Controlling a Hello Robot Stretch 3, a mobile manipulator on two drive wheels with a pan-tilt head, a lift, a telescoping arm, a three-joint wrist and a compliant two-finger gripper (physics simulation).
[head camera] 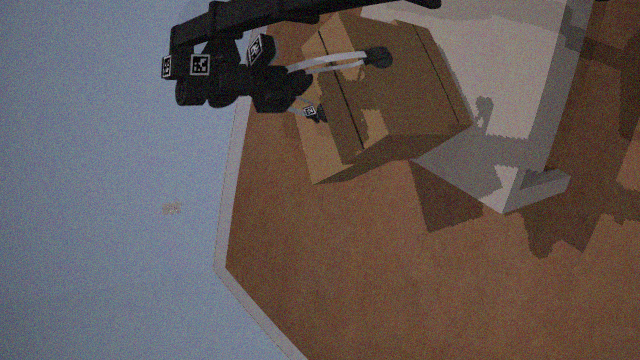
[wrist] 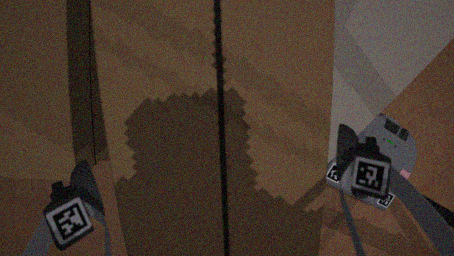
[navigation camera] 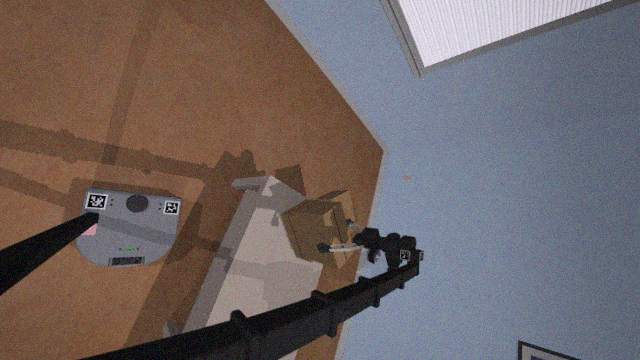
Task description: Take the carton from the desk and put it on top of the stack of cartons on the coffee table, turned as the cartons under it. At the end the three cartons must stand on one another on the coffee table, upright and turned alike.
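Places are measured from the robot's base along level axes (x ahead, y left, z up), in centimetres.
Pixels of known places: gripper, fingertip midpoint: (wrist: pixel 218 162); robot's base, link origin: (navigation camera: pixel 137 202).
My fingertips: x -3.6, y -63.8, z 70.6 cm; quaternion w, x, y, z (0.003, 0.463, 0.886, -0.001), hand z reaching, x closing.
Note:
For each thing: its top centre in the pictures, then the offset to it from my fingertips. Level surfaces: height alone.
- brown top carton, top centre: (wrist: pixel 224 188) (head camera: pixel 339 84) (navigation camera: pixel 340 235) dy +0.0, dx -0.2, dz +4.4 cm
- pale coffee table, surface height: dz -25.6 cm
- lighter carton, top centre: (head camera: pixel 321 124) (navigation camera: pixel 344 215) dy -26.1, dx +7.8, dz -13.6 cm
- brown floor, surface height: dz -70.6 cm
The brown top carton (head camera: pixel 393 93) (navigation camera: pixel 308 232) (wrist: pixel 169 70) sits on the stack on the pale coffee table (head camera: pixel 506 67) (navigation camera: pixel 262 248) (wrist: pixel 380 35). A dark seam runs along its top. A lighter carton (head camera: pixel 317 152) under it juts out a little on the wall side. My gripper (head camera: pixel 348 85) (navigation camera: pixel 335 234) (wrist: pixel 218 162) is open just above the top carton, with one finger beyond each side of it. Whether the fingers still touch the carton, I cannot tell. The lowest carton is hidden.
The stack stands at the table end near the blue wall (head camera: pixel 111 201) and its skirting. My arm (navigation camera: pixel 312 313) reaches over the table. My base (navigation camera: pixel 126 228) (wrist: pixel 398 141) stands on the brown floor (head camera: pixel 380 277) beside the table's long side.

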